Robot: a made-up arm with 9 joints. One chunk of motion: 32 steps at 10 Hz.
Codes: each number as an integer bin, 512 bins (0 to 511) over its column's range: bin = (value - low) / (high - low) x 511, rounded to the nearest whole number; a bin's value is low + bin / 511 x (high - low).
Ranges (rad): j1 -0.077..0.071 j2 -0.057..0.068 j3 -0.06..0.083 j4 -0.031..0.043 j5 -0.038..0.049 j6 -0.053..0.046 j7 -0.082..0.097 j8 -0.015..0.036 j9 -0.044..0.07
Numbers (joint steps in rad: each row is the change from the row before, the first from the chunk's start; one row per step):
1: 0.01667 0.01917 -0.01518 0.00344 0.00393 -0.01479 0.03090 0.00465 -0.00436
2: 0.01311 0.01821 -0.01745 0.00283 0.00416 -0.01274 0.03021 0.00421 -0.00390
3: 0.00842 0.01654 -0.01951 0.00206 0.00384 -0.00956 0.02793 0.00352 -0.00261
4: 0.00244 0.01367 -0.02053 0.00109 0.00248 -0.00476 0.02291 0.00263 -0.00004
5: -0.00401 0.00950 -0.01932 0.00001 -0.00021 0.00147 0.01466 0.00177 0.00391
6: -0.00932 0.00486 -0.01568 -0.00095 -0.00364 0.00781 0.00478 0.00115 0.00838
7: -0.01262 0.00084 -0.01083 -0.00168 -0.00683 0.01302 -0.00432 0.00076 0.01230
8: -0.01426 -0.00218 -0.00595 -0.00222 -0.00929 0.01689 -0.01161 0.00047 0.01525
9: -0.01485 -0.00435 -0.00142 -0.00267 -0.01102 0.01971 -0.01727 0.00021 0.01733
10: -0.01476 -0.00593 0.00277 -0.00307 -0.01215 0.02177 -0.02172 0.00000 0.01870
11: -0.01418 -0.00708 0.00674 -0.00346 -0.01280 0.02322 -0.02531 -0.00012 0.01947
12: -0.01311 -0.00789 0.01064 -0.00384 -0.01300 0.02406 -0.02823 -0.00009 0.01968
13: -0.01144 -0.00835 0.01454 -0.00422 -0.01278 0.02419 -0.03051 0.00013 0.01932
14: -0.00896 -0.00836 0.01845 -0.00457 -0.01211 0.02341 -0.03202 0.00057 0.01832
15: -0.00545 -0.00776 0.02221 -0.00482 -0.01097 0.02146 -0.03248 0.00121 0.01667
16: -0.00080 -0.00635 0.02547 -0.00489 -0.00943 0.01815 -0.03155 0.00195 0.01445
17: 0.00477 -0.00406 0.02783 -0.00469 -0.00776 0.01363 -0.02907 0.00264 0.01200
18: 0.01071 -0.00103 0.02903 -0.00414 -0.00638 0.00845 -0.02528 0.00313 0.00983
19: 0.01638 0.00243 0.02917 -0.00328 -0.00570 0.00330 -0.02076 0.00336 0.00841
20: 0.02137 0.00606 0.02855 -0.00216 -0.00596 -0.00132 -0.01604 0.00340 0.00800
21: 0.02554 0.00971 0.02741 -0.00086 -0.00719 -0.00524 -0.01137 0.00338 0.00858
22: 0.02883 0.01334 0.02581 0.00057 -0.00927 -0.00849 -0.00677 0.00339 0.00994
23: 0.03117 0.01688 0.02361 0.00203 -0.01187 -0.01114 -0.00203 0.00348 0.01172
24: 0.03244 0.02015 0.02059 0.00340 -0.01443 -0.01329 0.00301 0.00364 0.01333
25: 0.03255 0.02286 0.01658 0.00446 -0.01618 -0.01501 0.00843 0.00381 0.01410
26: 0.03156 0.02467 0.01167 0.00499 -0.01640 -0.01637 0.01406 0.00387 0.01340
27: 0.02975 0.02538 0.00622 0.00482 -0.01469 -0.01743 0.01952 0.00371 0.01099
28: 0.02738 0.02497 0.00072 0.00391 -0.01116 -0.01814 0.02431 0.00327 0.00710
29: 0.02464 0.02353 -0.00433 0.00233 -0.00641 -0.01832 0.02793 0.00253 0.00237
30: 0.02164 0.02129 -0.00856 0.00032 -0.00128 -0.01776 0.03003 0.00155 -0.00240
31: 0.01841 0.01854 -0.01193 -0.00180 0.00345 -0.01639 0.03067 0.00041 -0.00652
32: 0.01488 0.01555 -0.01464 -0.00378 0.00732 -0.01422 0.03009 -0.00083 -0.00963
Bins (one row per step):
1: 323 311 160 238 246 197 322 197 178
2: 311 307 152 234 248 208 320 192 180
3: 295 301 145 228 246 224 314 186 186
4: 274 289 141 222 238 249 299 177 197
5: 252 272 145 214 222 281 276 168 215
6: 234 253 158 208 202 314 248 162 235
7: 222 236 176 202 183 341 222 158 252
8: 217 224 193 199 169 361 201 155 266
9: 215 215 209 196 158 375 185 152 275
10: 215 209 224 193 152 386 172 150 281
11: 217 204 238 190 148 393 162 149 285
12: 221 201 252 188 147 398 153 149 285
13: 226 199 266 185 148 398 147 152 284
14: 235 199 280 183 152 394 143 156 279
15: 247 201 294 181 159 384 141 162 272
16: 263 207 305 180 168 367 144 170 262
17: 282 216 314 182 178 344 151 177 251
18: 303 229 318 185 186 317 162 182 241
19: 322 243 319 191 190 291 175 184 235
20: 340 258 316 199 188 267 188 184 233
21: 354 273 312 208 181 247 202 184 236
22: 365 288 307 218 169 230 215 184 242
23: 373 302 299 228 153 216 228 185 250
24: 378 315 288 238 138 205 243 187 257
25: 378 326 274 245 128 196 258 188 260
26: 375 334 256 249 127 189 274 189 257
27: 369 337 237 247 137 184 290 187 246
28: 360 335 217 241 158 180 303 183 229
29: 351 329 199 230 186 179 314 176 208
30: 341 320 184 216 216 182 320 166 186
31: 329 309 172 202 243 189 322 154 168
32: 317 297 162 188 266 200 320 142 154

